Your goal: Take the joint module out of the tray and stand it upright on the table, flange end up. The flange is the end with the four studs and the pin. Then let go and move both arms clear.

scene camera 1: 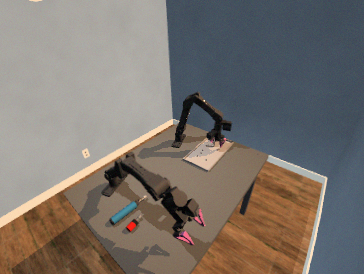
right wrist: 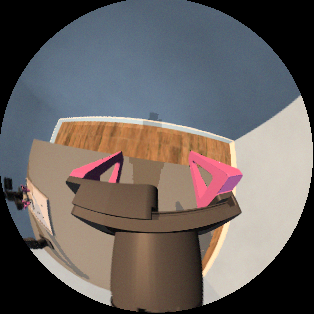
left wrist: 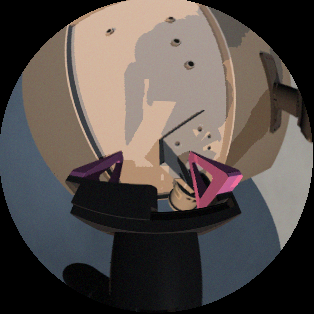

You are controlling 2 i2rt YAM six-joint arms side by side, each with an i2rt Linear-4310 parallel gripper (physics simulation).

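Where they show: left gripper, fingertip midpoint: (scene camera 1: 216,145) (right wrist: 29,196) (left wrist: 155,154); right gripper, fingertip midpoint: (scene camera 1: 198,235) (right wrist: 155,154); left arm's base at its link origin: (scene camera 1: 179,140); right arm's base at its link origin: (scene camera 1: 114,184).
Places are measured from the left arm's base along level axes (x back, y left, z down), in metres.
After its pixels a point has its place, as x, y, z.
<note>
The joint module (left wrist: 182,197) @(-0.314, 0.064, -0.056) is a short beige cylinder, seen in the left wrist view at the near end of the pale tray (left wrist: 95,65) @(-0.324, -0.153, -0.004) (scene camera 1: 196,165) @(-0.226, -0.274, -0.008) (right wrist: 43,207). It lies between the finger planes, close to the pink right-hand finger, partly hidden by that finger and the gripper body; its studs and pin cannot be made out. My left gripper (left wrist: 155,154) @(-0.322, -0.001, -0.019) (scene camera 1: 217,143) @(-0.322, -0.001, -0.019) (right wrist: 29,196) @(-0.322, -0.001, -0.019) is open, low over the tray's far end in the scene view. My right gripper (scene camera 1: 197,234) @(-0.378, -0.846, -0.163) (right wrist: 155,154) @(-0.378, -0.846, -0.163) is open and empty, above the table's near right part in the scene view.
A bent plate with holes (left wrist: 172,161) @(-0.302, 0.000, -0.044) stands in the tray beside the module. Several small dark-centred studs (left wrist: 176,42) @(-0.226, -0.118, -0.009) are in the tray. A blue-handled tool (scene camera 1: 123,212) @(0.051, -0.783, -0.037) and a red-handled tool (scene camera 1: 132,226) @(-0.033, -0.835, -0.028) lie on the table (scene camera 1: 200,187) @(-0.299, -0.457, 0.000) near the right arm.
</note>
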